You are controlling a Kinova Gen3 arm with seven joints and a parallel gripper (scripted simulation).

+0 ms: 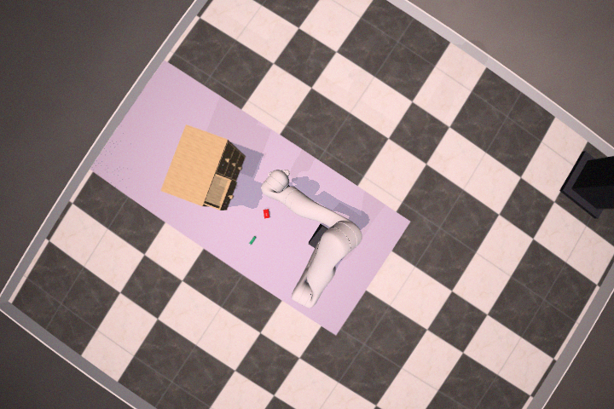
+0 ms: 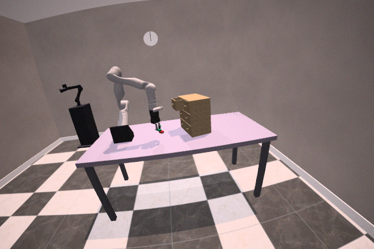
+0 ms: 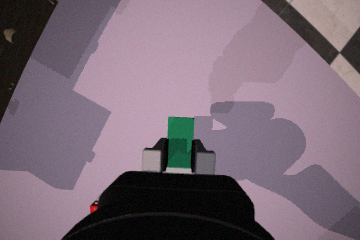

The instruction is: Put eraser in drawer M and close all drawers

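Now: hand 1 cm to the right of the eraser, 1 cm past it and 1 cm above it. From my hand the other things lie so: drawer 23 cm ahead, 19 cm to the left, 12 cm above; then small red block 16 cm to the left, 11 cm below, 1 cm ahead; then green piece 33 cm to the left, 11 cm below, 2 cm behind.
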